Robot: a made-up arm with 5 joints.
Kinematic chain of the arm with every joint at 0, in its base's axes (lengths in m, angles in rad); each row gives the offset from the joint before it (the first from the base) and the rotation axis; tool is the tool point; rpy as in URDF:
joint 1: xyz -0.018 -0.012 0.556 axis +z
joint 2: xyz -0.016 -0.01 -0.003 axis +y
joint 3: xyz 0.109 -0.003 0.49 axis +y
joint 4: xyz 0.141 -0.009 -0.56 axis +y
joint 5: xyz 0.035 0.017 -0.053 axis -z
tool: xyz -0.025 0.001 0.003 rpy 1.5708 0 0
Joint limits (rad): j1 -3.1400..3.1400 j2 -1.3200..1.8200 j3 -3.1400..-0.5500 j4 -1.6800..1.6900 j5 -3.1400..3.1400
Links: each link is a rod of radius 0.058 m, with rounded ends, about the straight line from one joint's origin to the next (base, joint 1, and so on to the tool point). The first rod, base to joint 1, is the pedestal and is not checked.
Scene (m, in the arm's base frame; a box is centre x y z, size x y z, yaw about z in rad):
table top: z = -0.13
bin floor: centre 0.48 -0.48 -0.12 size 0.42 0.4 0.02 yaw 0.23
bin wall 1: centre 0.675 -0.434 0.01 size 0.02 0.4 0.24 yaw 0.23
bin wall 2: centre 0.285 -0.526 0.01 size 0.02 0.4 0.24 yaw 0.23
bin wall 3: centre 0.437 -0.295 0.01 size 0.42 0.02 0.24 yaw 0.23
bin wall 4: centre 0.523 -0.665 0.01 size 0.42 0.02 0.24 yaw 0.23
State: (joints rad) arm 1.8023 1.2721 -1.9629 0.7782 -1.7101
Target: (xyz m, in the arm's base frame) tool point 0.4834 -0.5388 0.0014
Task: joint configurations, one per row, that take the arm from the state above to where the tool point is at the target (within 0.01 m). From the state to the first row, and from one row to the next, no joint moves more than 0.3 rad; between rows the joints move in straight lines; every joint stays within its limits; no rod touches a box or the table.
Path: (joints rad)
1: 1.5166 1.2212 -1.8710 0.7951 -1.7008
2: 1.2309 1.1703 -1.7792 0.8120 -1.6915
3: 0.9453 1.1194 -1.6873 0.8289 -1.6822
4: 0.6596 1.0685 -1.5955 0.8459 -1.6729
5: 0.3739 1.0176 -1.5036 0.8628 -1.6635
6: 0.0882 0.9667 -1.4118 0.8797 -1.6542
7: -0.1975 0.9158 -1.3199 0.8966 -1.6449
8: -0.4831 0.8649 -1.2281 0.9135 -1.6356
9: -0.7688 0.8140 -1.1362 0.9304 -1.6263
10: -0.7688 1.0494 -1.3053 0.8922 -1.6473
11: -0.7689 1.2848 -1.4743 0.8539 -1.6682

